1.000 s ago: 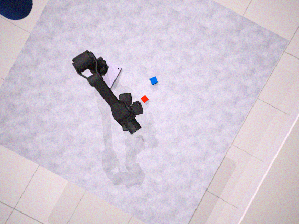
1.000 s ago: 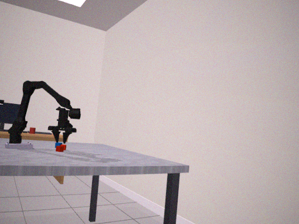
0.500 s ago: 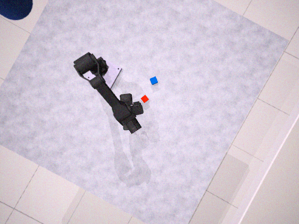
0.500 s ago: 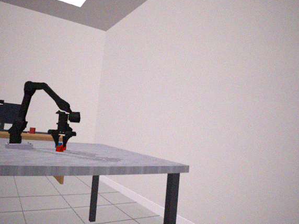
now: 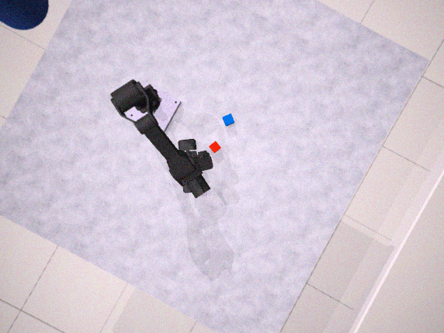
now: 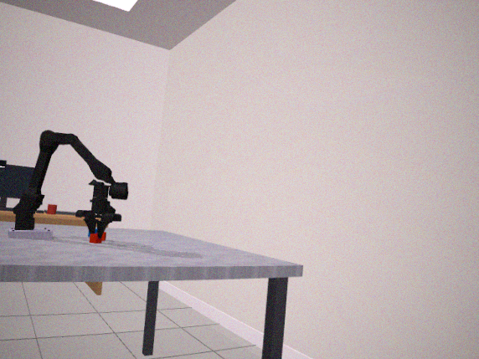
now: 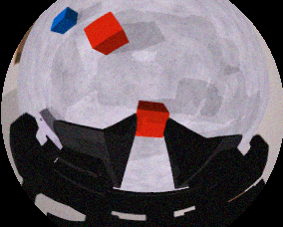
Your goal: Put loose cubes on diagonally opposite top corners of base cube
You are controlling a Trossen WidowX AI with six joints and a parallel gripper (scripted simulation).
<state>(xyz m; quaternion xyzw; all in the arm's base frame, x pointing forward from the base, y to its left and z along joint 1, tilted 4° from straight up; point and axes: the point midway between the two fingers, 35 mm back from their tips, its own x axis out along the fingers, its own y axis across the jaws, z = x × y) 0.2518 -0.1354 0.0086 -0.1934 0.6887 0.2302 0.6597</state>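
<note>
My gripper tip is 4 cm short of the blue base cube and 22 cm to the right of it. Also, from my gripper tip: red cube: 4 cm ahead, 10 cm to the left.
</note>
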